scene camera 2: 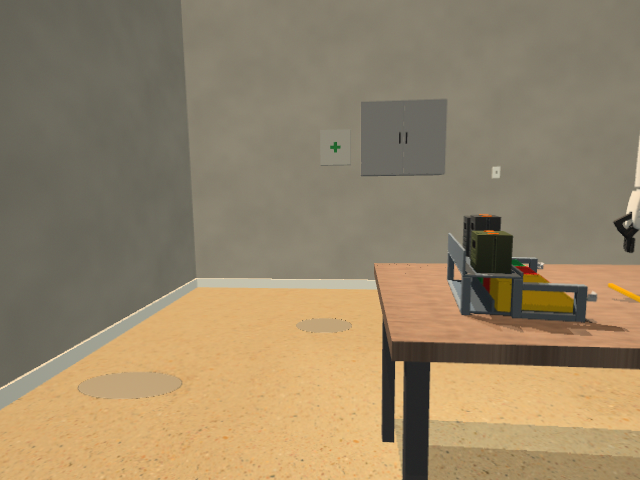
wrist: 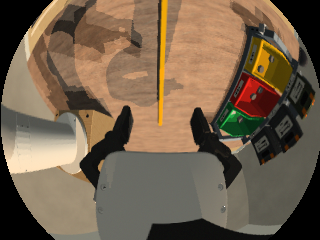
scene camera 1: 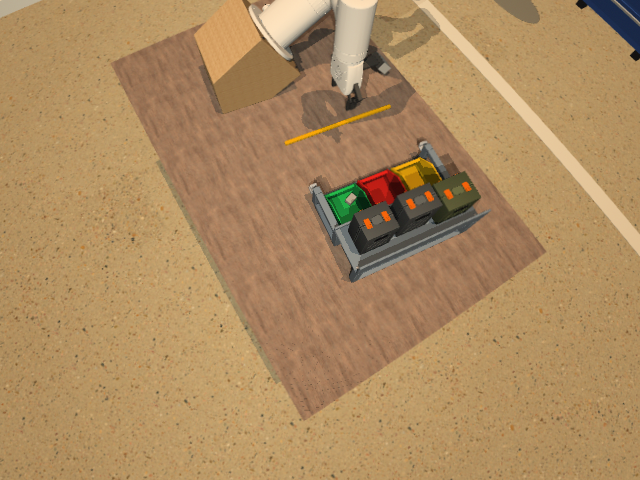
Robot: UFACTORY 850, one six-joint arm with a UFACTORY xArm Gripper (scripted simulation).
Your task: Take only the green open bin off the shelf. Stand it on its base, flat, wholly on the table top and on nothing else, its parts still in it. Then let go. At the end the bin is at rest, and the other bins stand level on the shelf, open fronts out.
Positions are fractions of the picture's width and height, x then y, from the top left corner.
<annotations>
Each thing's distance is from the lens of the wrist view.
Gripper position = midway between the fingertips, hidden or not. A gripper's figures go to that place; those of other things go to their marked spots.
my gripper (wrist: 0.51,0.47): 0.13 m
yellow bin (wrist: 0.87,0.30): 0.44 m
red bin (wrist: 0.82,0.44): 0.45 m
green open bin (wrist: 0.73,0.53): 0.43 m
</annotations>
